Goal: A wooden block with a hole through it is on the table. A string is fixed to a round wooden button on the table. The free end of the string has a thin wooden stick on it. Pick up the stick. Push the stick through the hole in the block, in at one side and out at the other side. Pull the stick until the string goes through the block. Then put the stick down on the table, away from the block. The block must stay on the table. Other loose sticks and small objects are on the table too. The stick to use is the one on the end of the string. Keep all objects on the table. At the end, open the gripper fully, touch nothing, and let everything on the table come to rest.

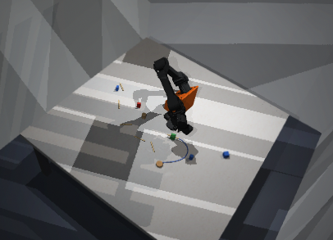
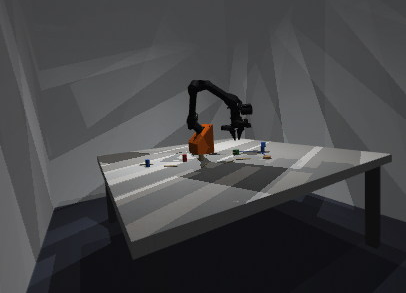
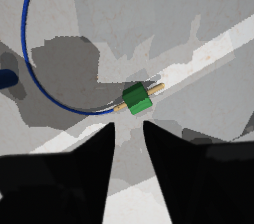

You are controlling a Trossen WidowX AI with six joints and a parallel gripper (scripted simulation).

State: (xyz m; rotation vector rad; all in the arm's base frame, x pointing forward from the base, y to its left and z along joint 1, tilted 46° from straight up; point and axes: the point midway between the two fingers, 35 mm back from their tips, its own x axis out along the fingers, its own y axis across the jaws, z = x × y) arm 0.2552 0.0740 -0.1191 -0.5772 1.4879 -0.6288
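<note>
The green block lies 7 cm below my gripper tip and 1 cm to the right of it. The rest, counted from my gripper tip: blue cylinder: 16 cm to the left, 7 cm below, 4 cm ahead; round wooden button: 21 cm ahead, 8 cm below, 5 cm to the left; thin wooden stick: 7 cm below.
</note>
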